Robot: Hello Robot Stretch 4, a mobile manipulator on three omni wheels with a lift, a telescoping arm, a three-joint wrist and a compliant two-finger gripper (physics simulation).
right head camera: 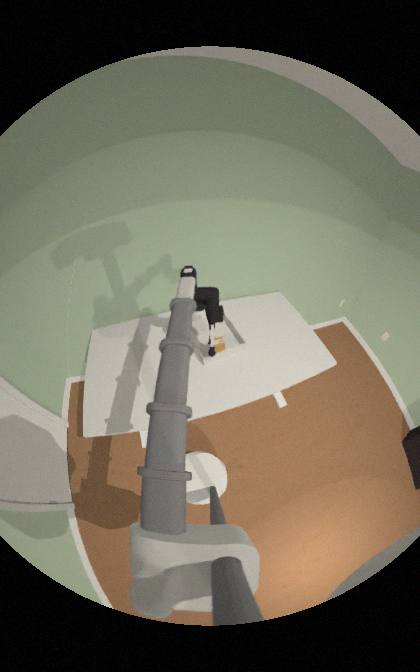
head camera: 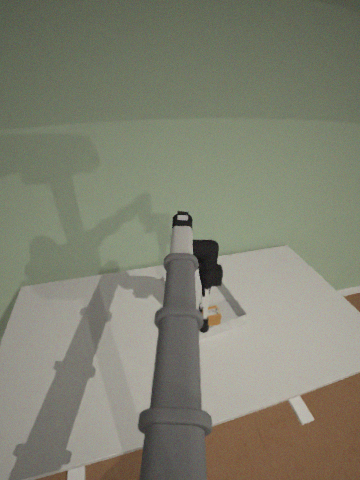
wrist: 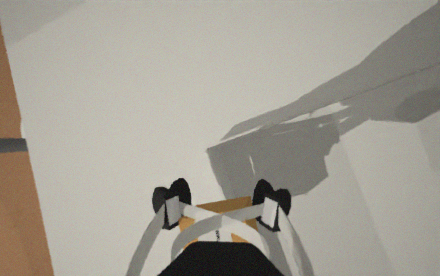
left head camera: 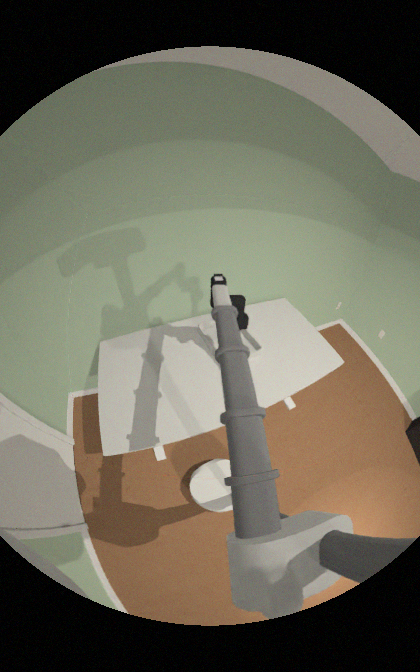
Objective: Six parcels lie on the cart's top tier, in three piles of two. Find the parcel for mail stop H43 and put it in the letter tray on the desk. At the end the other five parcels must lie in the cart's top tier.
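Observation:
My gripper is shut on an orange parcel, with one fingertip at each side of it. The parcel has a white label with dark print, which is mostly covered by the fingers and too small to read. The parcel is over the inside of the white letter tray, near its front wall; whether it touches the tray's floor I cannot tell. The arm hides the tray's left part in the head view. The cart and other parcels do not show.
The white desk stands against the green wall. A round white stool stands in front of the desk, partly behind my arm. A dark object shows at the far right.

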